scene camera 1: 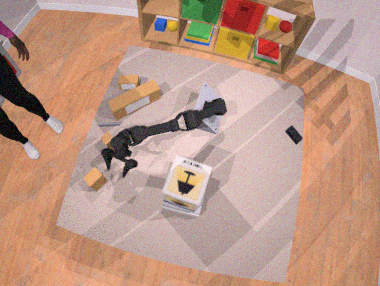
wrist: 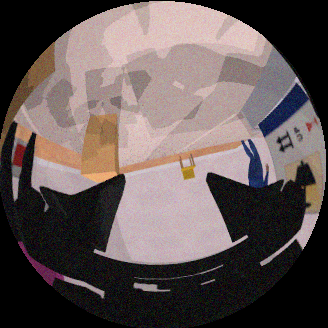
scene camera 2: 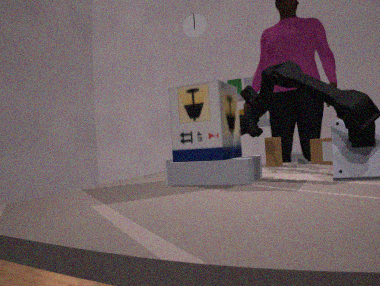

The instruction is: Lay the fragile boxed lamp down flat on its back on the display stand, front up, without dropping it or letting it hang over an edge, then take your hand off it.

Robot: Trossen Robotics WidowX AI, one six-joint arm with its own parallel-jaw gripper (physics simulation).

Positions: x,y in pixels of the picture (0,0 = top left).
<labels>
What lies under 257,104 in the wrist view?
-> A grey display stand.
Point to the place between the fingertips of the gripper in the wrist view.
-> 166,177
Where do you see a grey display stand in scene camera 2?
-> At 242,170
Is the gripper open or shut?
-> Open.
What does the gripper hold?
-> Nothing.
</labels>
